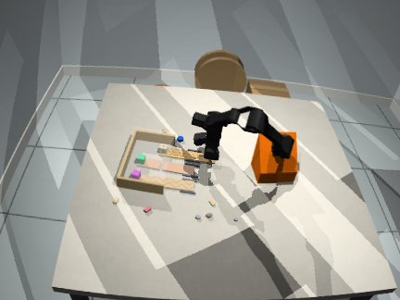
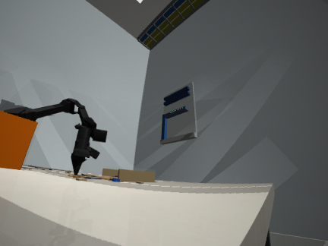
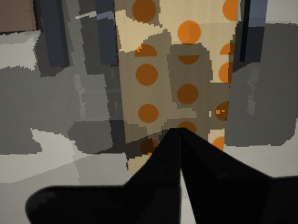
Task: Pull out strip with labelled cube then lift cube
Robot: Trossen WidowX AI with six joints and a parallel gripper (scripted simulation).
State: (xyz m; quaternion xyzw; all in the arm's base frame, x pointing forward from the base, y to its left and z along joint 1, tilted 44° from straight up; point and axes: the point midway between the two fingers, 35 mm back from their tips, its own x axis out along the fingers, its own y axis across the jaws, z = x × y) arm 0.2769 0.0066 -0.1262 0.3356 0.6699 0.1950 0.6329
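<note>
The cream labelled cube is 20 cm ahead of my gripper tip, 4 cm to the right of it and 2 cm above it. From my gripper tip the other things lie so: blue disc (12 cm ahead, 13 cm to the right).
</note>
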